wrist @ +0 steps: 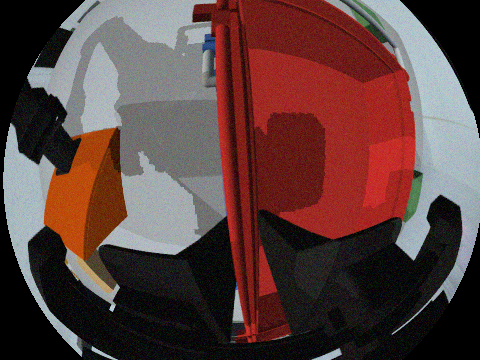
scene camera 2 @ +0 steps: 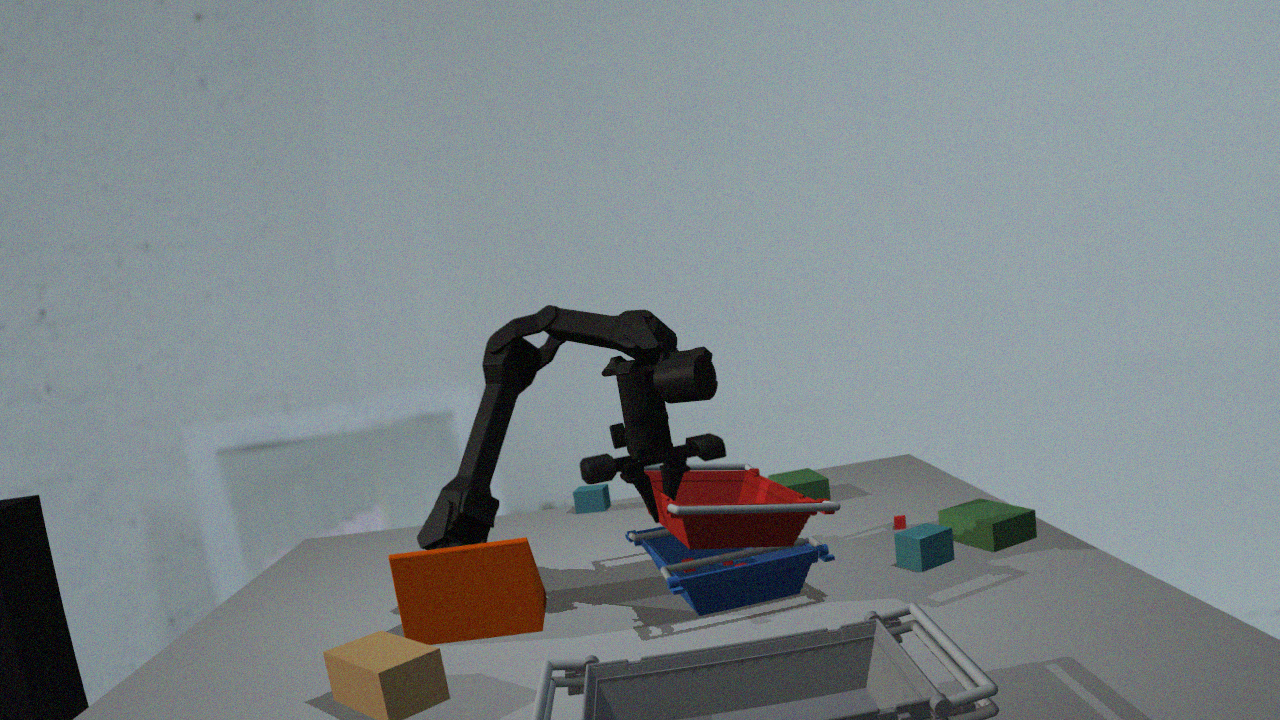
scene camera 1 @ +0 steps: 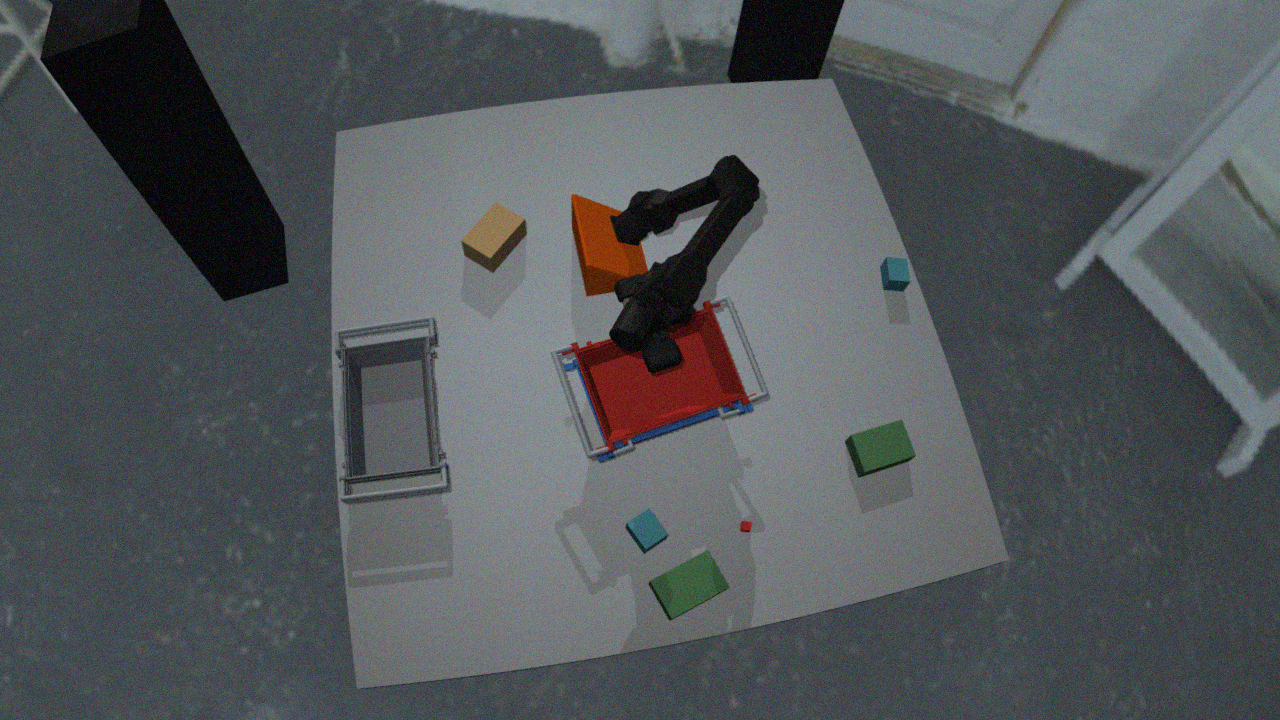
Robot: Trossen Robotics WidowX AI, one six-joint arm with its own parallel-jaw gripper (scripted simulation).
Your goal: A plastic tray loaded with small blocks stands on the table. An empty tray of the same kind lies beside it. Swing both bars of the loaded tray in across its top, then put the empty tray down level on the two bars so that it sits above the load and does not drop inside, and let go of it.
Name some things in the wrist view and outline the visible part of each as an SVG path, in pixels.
My gripper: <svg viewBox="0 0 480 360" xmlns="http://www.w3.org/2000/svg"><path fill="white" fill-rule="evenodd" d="M81 352L84 360L113 360L85 347ZM463 220L459 205L443 195L437 196L427 215L431 229L413 260L396 244L403 225L400 217L332 240L259 209L261 247L293 335L259 343L231 343L237 283L228 217L177 255L100 245L100 259L120 287L113 297L113 312L89 297L65 264L67 248L55 229L44 225L28 241L33 280L49 312L81 340L116 360L312 360L339 348L341 356L332 360L403 360L448 307L444 289L435 300L429 299L455 267Z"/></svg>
A red tray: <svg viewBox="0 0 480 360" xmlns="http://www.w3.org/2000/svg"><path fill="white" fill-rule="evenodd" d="M352 0L340 1L372 24L372 27L375 27L376 31L392 45L395 55L391 55L379 39L348 16L348 13L325 0L217 0L217 4L195 4L193 7L192 23L211 21L211 37L216 39L216 97L221 165L233 269L245 327L236 331L236 343L259 343L279 339L281 336L289 337L287 335L291 333L275 280L269 271L271 267L261 247L263 243L257 223L259 209L275 213L289 223L332 240L363 231L396 216L403 220L407 209L416 160L416 129L413 117L415 115L411 112L409 101L412 101L407 83L409 75L405 72L407 69L395 41L371 15L368 15L368 12Z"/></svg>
A tan block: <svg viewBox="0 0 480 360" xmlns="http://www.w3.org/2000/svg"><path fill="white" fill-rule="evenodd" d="M76 255L76 263L84 269L85 273L101 289L104 289L104 292L109 293L115 289L117 283L109 275L108 269L104 267L97 249L85 261Z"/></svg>
